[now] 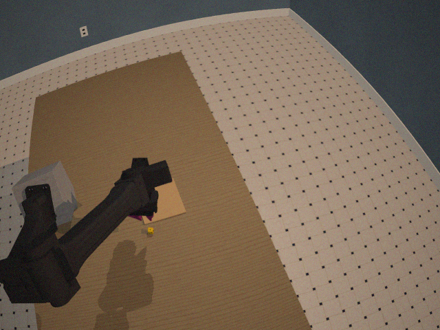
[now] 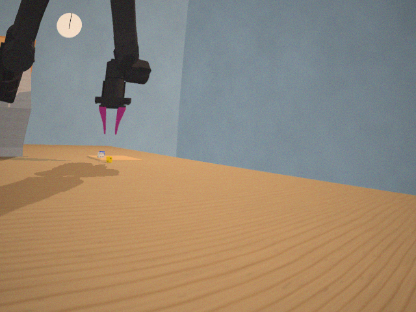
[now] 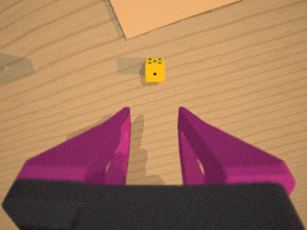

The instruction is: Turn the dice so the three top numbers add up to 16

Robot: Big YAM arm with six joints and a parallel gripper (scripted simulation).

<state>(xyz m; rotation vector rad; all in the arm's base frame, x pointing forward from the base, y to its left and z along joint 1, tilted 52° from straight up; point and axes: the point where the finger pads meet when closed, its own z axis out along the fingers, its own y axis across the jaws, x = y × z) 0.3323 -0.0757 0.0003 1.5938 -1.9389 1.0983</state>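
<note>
Right now the yellow die is 8 cm below my hand. The rest, counted from my hand: mat 5 cm ahead, 10 cm to the left, 8 cm below; white die 10 cm to the left, 7 cm below; blue die 4 cm ahead, 21 cm to the left, 8 cm below.
</note>
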